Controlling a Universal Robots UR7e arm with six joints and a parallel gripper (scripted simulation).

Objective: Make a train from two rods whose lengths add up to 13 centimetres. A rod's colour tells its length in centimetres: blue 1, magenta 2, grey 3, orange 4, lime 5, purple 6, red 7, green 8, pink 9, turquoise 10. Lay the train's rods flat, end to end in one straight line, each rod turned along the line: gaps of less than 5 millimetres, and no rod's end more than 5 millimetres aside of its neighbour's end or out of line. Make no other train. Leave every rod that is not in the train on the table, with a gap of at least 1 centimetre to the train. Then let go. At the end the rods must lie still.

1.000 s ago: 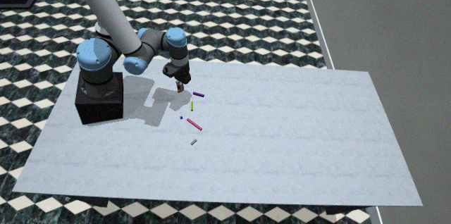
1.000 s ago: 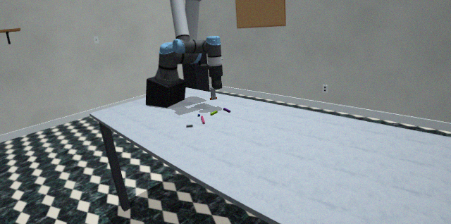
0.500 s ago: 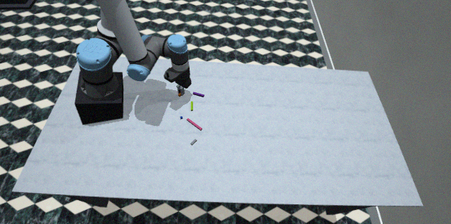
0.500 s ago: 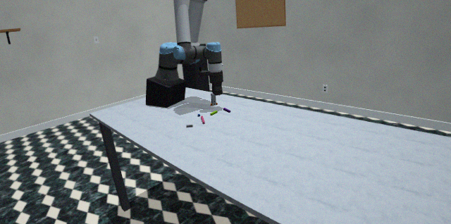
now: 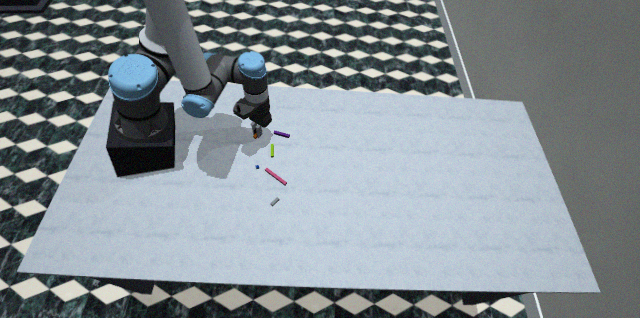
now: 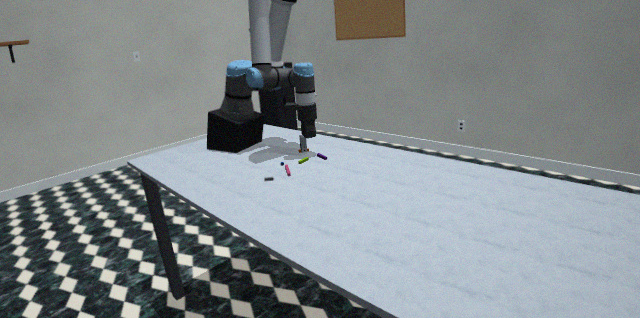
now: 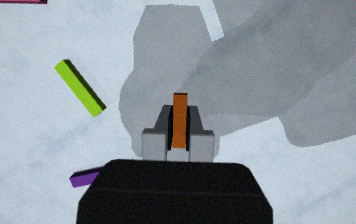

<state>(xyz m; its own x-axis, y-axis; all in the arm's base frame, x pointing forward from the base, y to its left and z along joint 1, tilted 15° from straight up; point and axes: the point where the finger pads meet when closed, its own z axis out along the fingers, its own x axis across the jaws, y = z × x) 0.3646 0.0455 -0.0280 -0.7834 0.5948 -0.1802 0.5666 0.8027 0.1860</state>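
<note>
Now: hand 10 mm above the orange rod. Round my hand: small blue rod: 130 mm to the right, 30 mm below; purple rod: 90 mm ahead, 10 mm to the left, 30 mm below; lime rod: 50 mm ahead, 60 mm to the right, 30 mm below.
</note>
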